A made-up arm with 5 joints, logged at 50 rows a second.
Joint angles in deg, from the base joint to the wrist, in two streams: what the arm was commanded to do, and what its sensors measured. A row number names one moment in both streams.
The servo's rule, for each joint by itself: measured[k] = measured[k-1] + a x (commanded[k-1-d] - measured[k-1]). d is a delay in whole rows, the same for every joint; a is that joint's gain. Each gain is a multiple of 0.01, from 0.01 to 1. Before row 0 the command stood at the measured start. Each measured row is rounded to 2 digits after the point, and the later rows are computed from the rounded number. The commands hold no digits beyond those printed.
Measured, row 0:
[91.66, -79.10, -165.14, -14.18, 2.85]
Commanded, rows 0 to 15:
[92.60, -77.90, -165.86, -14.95, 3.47]
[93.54, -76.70, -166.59, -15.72, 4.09]
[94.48, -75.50, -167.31, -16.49, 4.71]
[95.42, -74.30, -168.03, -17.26, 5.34]
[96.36, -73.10, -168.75, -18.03, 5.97]
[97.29, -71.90, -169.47, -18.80, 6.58]
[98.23, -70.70, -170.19, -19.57, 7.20]
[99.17, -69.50, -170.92, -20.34, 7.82]
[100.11, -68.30, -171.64, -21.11, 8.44]
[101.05, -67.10, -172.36, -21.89, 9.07]
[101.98, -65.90, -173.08, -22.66, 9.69]
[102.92, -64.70, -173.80, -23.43, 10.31]
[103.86, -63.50, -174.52, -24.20, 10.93]
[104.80, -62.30, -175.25, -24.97, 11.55]
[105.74, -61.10, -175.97, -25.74, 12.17]
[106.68, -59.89, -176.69, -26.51, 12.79]
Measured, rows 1 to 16:
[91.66, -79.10, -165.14, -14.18, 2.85]
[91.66, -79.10, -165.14, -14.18, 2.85]
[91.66, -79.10, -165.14, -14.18, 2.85]
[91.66, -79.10, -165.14, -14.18, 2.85]
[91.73, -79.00, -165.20, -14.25, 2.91]
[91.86, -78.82, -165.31, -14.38, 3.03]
[92.04, -78.55, -165.47, -14.57, 3.20]
[92.28, -78.21, -165.67, -14.81, 3.41]
[92.57, -77.80, -165.92, -15.10, 3.67]
[92.90, -77.33, -166.20, -15.43, 3.96]
[93.27, -76.80, -166.52, -15.80, 4.28]
[93.68, -76.22, -166.87, -16.21, 4.63]
[94.13, -75.59, -167.25, -16.65, 5.01]
[94.61, -74.91, -167.66, -17.12, 5.42]
[95.13, -74.19, -168.09, -17.62, 5.85]
[95.68, -73.43, -168.55, -18.14, 6.30]
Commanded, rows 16 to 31:
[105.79, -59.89, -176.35, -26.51, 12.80]
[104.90, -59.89, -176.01, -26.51, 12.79]
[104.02, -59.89, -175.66, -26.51, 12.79]
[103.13, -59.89, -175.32, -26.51, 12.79]
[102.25, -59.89, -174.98, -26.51, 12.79]
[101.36, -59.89, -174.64, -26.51, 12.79]
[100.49, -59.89, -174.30, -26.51, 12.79]
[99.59, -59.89, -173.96, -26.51, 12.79]
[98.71, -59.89, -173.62, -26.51, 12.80]
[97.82, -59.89, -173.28, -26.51, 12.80]
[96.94, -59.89, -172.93, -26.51, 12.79]
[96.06, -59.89, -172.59, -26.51, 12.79]
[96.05, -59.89, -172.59, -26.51, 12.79]
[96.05, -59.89, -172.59, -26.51, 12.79]
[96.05, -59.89, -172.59, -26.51, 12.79]
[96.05, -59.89, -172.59, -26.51, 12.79]
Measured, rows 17 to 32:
[96.25, -72.64, -169.03, -18.69, 6.76]
[96.85, -71.81, -169.53, -19.26, 7.24]
[97.47, -70.95, -170.05, -19.84, 7.73]
[98.11, -70.07, -170.58, -20.44, 8.24]
[98.65, -69.26, -171.04, -20.99, 8.70]
[99.09, -68.51, -171.44, -21.49, 9.11]
[99.44, -67.82, -171.78, -21.94, 9.48]
[99.70, -67.19, -172.06, -22.35, 9.81]
[99.88, -66.61, -172.29, -22.72, 10.11]
[99.98, -66.07, -172.48, -23.06, 10.38]
[100.02, -65.58, -172.63, -23.37, 10.62]
[99.99, -65.12, -172.74, -23.65, 10.84]
[99.90, -64.70, -172.81, -23.91, 11.04]
[99.75, -64.32, -172.85, -24.14, 11.22]
[99.55, -63.97, -172.86, -24.35, 11.38]
[99.31, -63.64, -172.84, -24.54, 11.52]

